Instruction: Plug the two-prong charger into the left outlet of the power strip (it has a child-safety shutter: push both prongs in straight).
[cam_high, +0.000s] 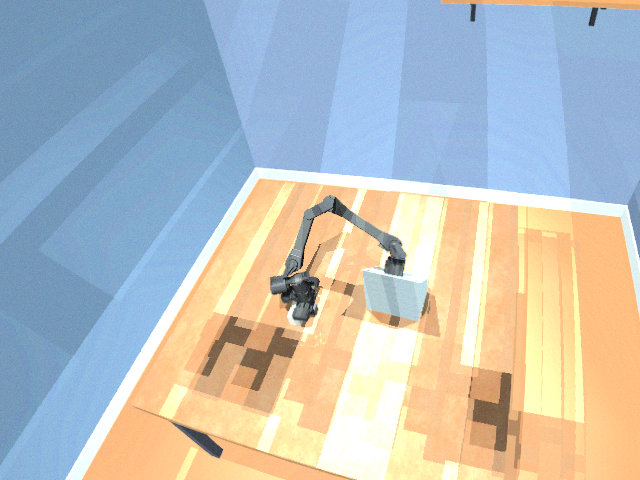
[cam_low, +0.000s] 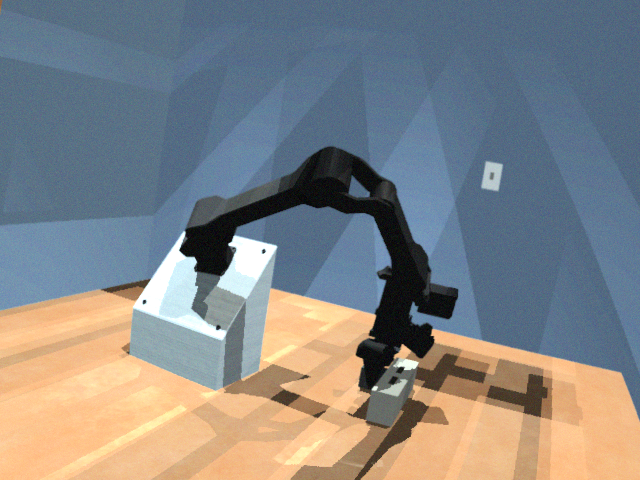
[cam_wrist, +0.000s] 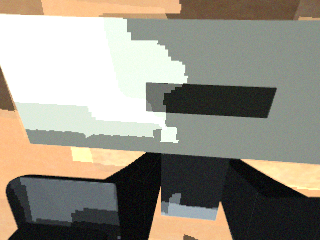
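The two-prong charger is 20 mm ahead of my gripper tip and 10 mm above it.
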